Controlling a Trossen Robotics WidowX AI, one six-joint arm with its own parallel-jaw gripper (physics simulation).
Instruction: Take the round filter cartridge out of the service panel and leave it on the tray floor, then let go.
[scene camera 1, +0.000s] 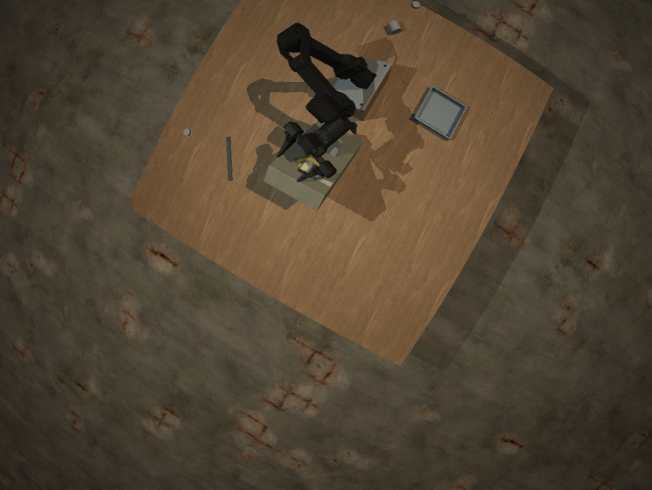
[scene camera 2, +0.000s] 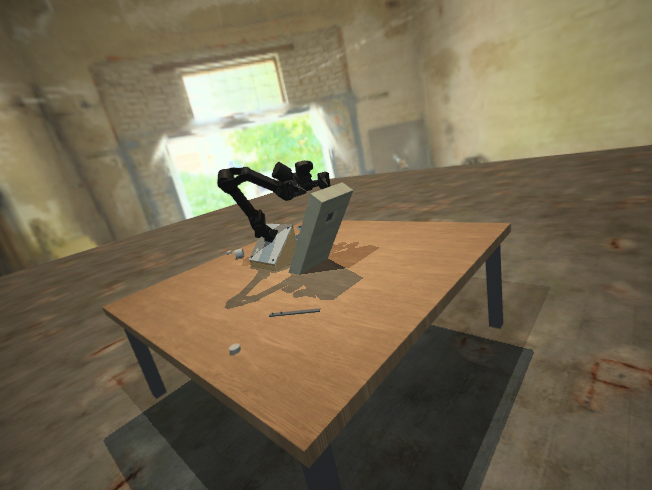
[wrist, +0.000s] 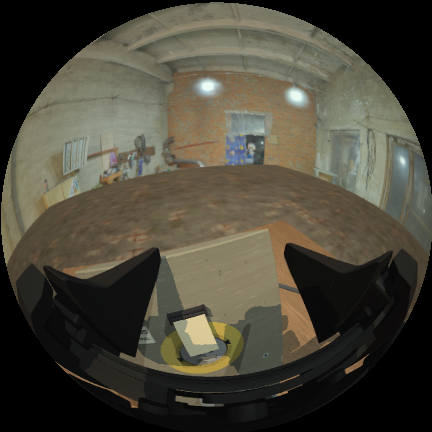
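The service panel (scene camera 1: 292, 188) (scene camera 2: 320, 231) (wrist: 220, 287) is a tilted grey-green slab. On its face, a yellow ring (wrist: 233, 341) surrounds a dark grey round part (wrist: 191, 357), apparently the filter cartridge in its opening. A cream flap (scene camera 1: 305, 167) (wrist: 196, 334) on a black hinge stands raised over it and hides part of it. My gripper (scene camera 1: 289, 168) (scene camera 2: 315, 188) (wrist: 223, 253) is open and empty, above the panel face, with its fingers wide apart; the round part shows low between them in the wrist view. The tray (scene camera 1: 440, 113) lies apart from the panel, with its floor bare.
The arm's base plate (scene camera 1: 382, 71) (scene camera 2: 263, 258) stands behind the panel. A dark bar (scene camera 1: 229, 158) (scene camera 2: 295, 312) and a small white disc (scene camera 1: 186, 132) (scene camera 2: 234, 348) lie on the wooden table (scene camera 1: 337, 273) (scene camera 2: 363, 337). A grey cylinder (scene camera 1: 394, 26) (scene camera 2: 238, 253) lies beyond the base.
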